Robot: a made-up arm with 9 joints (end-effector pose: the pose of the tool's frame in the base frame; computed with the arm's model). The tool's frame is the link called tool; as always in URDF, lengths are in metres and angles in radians.
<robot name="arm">
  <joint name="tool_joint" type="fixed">
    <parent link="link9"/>
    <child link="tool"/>
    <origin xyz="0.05 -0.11 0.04" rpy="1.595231 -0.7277 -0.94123"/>
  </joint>
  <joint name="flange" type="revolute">
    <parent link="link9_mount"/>
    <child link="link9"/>
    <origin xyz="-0.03 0.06 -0.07" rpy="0 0 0"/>
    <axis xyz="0 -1 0"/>
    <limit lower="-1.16" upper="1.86"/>
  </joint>
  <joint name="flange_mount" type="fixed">
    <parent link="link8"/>
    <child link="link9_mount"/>
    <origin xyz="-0.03 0.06 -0.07" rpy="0 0 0"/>
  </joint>
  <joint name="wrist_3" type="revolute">
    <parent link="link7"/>
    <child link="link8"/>
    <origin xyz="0.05 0.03 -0.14" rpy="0 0 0"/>
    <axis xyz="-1 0 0"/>
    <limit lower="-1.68" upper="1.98"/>
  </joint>
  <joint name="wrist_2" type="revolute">
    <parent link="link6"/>
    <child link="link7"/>
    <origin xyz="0 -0.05 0.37" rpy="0 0 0"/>
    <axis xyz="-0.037 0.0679 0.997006"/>
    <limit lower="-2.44" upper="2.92"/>
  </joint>
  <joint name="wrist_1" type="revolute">
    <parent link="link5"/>
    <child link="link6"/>
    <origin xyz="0 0 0.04" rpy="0 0 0"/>
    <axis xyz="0 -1 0"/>
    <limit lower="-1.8" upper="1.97"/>
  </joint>
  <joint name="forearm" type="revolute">
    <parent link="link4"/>
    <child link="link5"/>
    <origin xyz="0.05 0 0.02" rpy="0 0 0"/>
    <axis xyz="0 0 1"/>
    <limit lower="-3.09" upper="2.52"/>
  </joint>
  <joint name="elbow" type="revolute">
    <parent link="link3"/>
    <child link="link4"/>
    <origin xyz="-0.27 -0.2 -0.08" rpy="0 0 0"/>
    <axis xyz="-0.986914 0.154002 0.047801"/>
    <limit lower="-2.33" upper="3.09"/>
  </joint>
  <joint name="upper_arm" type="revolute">
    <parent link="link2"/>
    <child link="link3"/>
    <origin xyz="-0.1 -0.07 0.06" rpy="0 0 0"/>
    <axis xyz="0 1 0"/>
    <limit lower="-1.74" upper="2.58"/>
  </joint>
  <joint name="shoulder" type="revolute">
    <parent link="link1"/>
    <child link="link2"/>
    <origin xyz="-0.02 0.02 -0.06" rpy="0 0 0"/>
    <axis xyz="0 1 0"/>
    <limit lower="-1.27" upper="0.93"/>
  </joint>
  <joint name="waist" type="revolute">
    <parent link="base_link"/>
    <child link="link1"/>
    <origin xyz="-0.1 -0.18 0.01" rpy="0 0 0"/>
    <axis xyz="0 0 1"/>
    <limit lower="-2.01" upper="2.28"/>
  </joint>
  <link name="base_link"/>
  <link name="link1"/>
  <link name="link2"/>
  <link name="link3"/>
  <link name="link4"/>
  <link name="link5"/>
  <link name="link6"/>
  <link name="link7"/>
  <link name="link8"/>
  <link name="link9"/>
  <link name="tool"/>
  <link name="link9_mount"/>
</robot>
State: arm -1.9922 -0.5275 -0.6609 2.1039 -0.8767 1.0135 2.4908 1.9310 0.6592
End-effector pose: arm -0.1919 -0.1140 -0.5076 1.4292 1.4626 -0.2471
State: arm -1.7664 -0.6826 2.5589 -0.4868 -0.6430 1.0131 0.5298 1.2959 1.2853
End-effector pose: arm -0.4044 -0.1699 0.3357 0.3481 -0.8040 -0.4171
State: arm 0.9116 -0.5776 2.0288 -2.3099 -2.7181 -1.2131 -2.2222 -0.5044 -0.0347
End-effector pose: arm -0.0381 -0.5569 0.3932 2.1467 -1.7570 -0.6226
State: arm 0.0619 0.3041 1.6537 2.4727 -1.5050 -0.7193 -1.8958 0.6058 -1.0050
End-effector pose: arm -0.2307 -0.3057 0.3764 -0.7657 -1.9740 -0.5114
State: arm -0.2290 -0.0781 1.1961 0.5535 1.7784 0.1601 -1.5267 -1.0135 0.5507
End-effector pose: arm -0.2031 -0.1755 0.1928 1.0487 -0.7467 -1.4507
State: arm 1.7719 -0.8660 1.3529 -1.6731 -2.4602 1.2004 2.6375 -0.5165 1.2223
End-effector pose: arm 0.3508 -0.3733 0.1563 1.7112 0.4546 -0.4631
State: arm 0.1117 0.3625 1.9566 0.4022 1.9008 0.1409 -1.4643 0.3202 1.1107
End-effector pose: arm 0.0277 -0.3121 0.1028 1.3074 0.3097 -0.6428
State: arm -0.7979 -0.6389 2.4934 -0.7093 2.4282 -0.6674 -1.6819 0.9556 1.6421
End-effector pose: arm -0.2980 -0.4469 0.2077 1.1880 -1.8055 0.1561
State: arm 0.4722 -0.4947 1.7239 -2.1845 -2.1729 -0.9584 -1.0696 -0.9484 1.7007
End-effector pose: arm -0.4557 -0.6025 0.1098 -1.3942 0.9166 -0.2302
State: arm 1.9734 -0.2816 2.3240 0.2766 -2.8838 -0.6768 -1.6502 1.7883 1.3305
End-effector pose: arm 0.0109 0.0588 0.1894 -1.8474 -1.3114 -0.1447
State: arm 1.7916 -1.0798 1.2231 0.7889 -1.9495 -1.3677 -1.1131 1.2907 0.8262
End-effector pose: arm 0.2558 -0.5343 0.0576 -0.2989 -0.6188 0.3286
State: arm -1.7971 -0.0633 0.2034 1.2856 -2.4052 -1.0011 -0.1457 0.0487 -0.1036
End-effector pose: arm -0.1870 0.2783 0.0713 1.8481 1.0630 1.1598
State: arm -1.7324 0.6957 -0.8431 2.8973 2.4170 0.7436 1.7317 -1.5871 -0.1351
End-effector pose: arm -0.2573 -0.1633 -0.1515 -1.2510 -1.0889 0.9136
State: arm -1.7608 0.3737 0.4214 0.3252 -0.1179 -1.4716 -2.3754 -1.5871 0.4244
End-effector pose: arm -0.4963 -0.0103 0.0012 -1.7926 -0.7025 -0.7030
